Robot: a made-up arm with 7 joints.
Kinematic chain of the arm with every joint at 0, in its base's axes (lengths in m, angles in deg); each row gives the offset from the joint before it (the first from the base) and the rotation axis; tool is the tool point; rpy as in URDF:
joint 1: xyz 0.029 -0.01 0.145 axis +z
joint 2: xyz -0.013 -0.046 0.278 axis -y
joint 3: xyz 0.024 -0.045 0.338 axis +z
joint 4: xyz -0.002 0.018 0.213 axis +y
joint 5: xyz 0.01 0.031 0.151 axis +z
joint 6: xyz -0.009 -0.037 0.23 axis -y
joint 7: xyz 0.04 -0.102 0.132 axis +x
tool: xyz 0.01 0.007 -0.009 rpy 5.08 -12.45 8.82
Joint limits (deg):
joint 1: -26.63..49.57
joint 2: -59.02..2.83
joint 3: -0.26..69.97
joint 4: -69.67..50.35
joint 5: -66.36..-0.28
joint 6: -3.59..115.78
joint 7: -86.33..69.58
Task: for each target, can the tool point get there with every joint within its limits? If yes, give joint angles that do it. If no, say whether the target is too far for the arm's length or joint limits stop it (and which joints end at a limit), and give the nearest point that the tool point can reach.
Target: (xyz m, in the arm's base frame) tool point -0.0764 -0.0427 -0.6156
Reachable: no: joint limits stop it (at a limit: joint 1, joint 2, joint 4, joint 5, joint 6) | nearest point 0.8201 -0.5001 0.4595 | short by 1.473 m
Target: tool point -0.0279 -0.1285 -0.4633
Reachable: no: joint limits stop it (at a limit: joint 1, joint 2, joint 4, joint 5, joint 6) | nearest point 0.8060 -0.5274 0.4600 | short by 1.307 m
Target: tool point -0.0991 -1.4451 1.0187
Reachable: no: too far | nearest point 0.1652 -0.7437 0.9328 | short by 0.754 m
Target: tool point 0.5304 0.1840 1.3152
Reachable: yes | joints 43.58 -41.45 10.61 -23.75 -19.80 22.02 19.68
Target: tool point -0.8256 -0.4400 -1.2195
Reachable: no: too far | nearest point -0.4098 -0.2308 0.9040 | short by 2.174 m
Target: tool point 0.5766 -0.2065 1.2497
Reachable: yes | joints 30.74 -32.89 64.40 -35.24 -47.05 33.54 -20.17
